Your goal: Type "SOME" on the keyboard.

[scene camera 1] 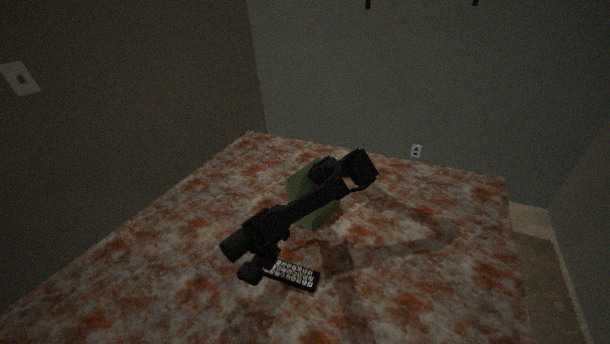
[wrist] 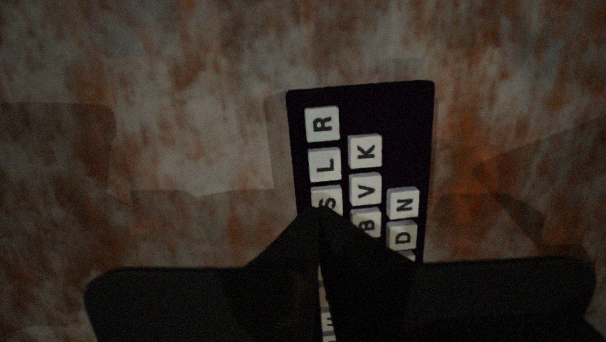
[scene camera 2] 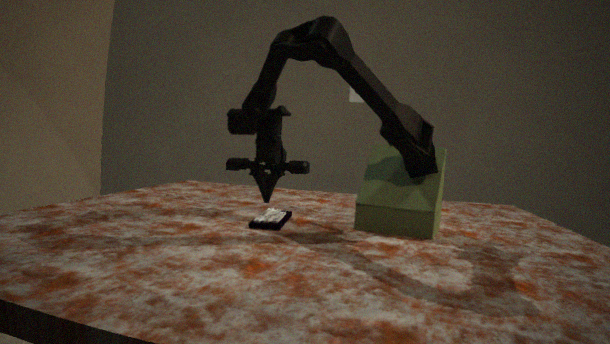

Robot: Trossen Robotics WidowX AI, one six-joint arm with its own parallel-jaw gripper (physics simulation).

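Frame: origin at the arm's base, x left, y ahead, z down, level; centimetres.
Where they show: gripper, fingertip midpoint: (scene camera 1: 269,269) (wrist: 316,217) (scene camera 2: 266,203); arm's base, origin of the base link: (scene camera 1: 316,174) (scene camera 2: 421,164).
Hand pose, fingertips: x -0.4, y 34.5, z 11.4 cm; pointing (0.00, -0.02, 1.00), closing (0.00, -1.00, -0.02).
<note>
Each offset is from my fingertips to the top centre of the thing. Level surfaces: height alone.
A small black keyboard @[dx +4.5, dy -2.7, dz +1.7 cm] (scene camera 1: 316,283) (scene camera 2: 257,225) (wrist: 395,115) with white letter keys lies flat on the table. In the wrist view the R key @[dx -3.3, dy -0.4, dz +1.7 cm] (wrist: 322,124), L key @[dx -1.5, dy -0.5, dz +1.7 cm] (wrist: 325,164), K key @[dx -2.1, dy -2.2, dz +1.7 cm] (wrist: 365,151), V key @[dx -0.3, dy -2.3, dz +1.7 cm] (wrist: 365,189), N key @[dx +0.4, dy -4.1, dz +1.7 cm] (wrist: 403,203) and D key @[dx +2.2, dy -4.3, dz +1.7 cm] (wrist: 402,235) show. My gripper (scene camera 2: 267,201) (wrist: 316,217) is shut with nothing between the fingers. Its tips point down above the keyboard, with a small gap in scene camera 2. In the wrist view the tips overlap the lower part of the S key @[dx +0.2, dy -0.6, dz +1.7 cm] (wrist: 327,195). The fingers partly cover the B key @[dx +1.4, dy -2.5, dz +1.7 cm] (wrist: 369,220) and hide several others.
The arm's base stands on a green block (scene camera 1: 312,218) (scene camera 2: 395,220) on the mottled red and white table @[dz +3.4 cm] (scene camera 1: 400,300) (scene camera 2: 200,285). The arm reaches from the block to above the keyboard. Walls stand behind the table, and its edge shows at the lower left in scene camera 2.
</note>
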